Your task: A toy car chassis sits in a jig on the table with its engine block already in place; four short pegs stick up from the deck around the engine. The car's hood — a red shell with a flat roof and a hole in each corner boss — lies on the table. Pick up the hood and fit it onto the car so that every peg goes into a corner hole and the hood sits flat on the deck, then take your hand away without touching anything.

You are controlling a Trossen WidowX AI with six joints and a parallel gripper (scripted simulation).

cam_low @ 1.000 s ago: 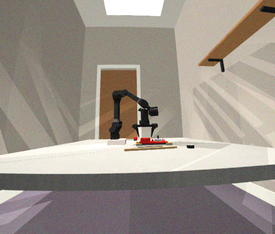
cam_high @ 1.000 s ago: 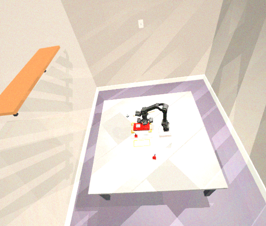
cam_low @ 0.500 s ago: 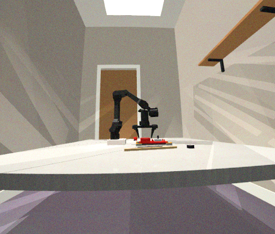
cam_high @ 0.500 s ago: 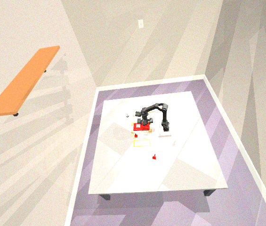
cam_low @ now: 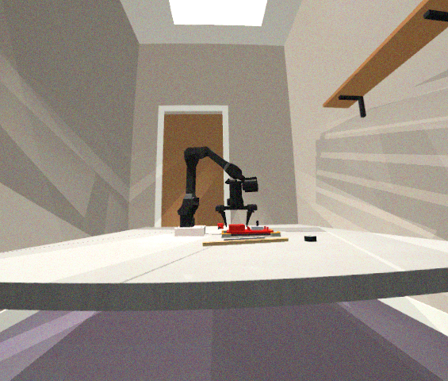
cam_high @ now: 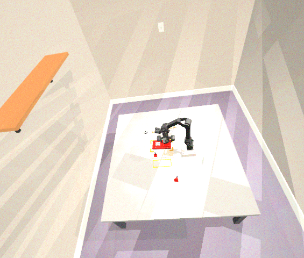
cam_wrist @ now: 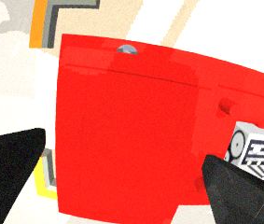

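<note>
Right now the grey engine block is 90 mm ahead of my gripper tip, 20 mm below it and 10 mm to the left of it. The rest, counted from my gripper tip: red hood right at my gripper tip; wooden strip 220 mm to the right, 30 mm below, 20 mm ahead; black wheel 250 mm ahead, 190 mm to the right, 30 mm below.
</note>
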